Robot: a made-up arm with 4 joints.
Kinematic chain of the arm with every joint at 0, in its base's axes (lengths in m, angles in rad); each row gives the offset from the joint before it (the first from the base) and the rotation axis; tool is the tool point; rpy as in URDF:
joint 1: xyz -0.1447 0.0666 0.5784 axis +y
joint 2: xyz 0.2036 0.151 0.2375 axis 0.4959 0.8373 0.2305
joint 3: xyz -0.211 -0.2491 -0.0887 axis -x
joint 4: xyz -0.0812 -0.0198 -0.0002 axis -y
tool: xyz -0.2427 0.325 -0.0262 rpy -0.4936 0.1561 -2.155
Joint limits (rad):
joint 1: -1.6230..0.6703
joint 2: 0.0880..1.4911
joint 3: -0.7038..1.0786
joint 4: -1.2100..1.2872
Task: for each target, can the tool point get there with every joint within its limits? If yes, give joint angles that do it. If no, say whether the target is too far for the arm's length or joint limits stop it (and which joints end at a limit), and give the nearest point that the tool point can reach.
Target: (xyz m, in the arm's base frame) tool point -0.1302 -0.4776 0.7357
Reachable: no: joint limits stop it (at a limit: joint 2, joint 3, joint 4) | nearest point -0.0935 -0.2296 1.1339 | short by 0.471 m
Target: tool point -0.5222 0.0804 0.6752
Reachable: yes | joints 0.3024 0.3823 0.8688 0.4592
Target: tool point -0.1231 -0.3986 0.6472
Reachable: no: joint limits stop it (at a limit: joint 1, joint 2, joint 3, joint 4) | nearest point 0.0850 -0.0860 0.4308 | short by 0.433 m
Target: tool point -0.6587 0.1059 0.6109
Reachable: yes | joints -0.6020 0.8460 0.8190 -0.0811
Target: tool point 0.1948 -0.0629 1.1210
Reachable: yes | joints 0.4472 1.1769 -0.3080 -0.7860
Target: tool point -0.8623 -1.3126 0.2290
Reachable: no: too far | nearest point -0.7520 -0.1953 0.7086 | short by 1.221 m
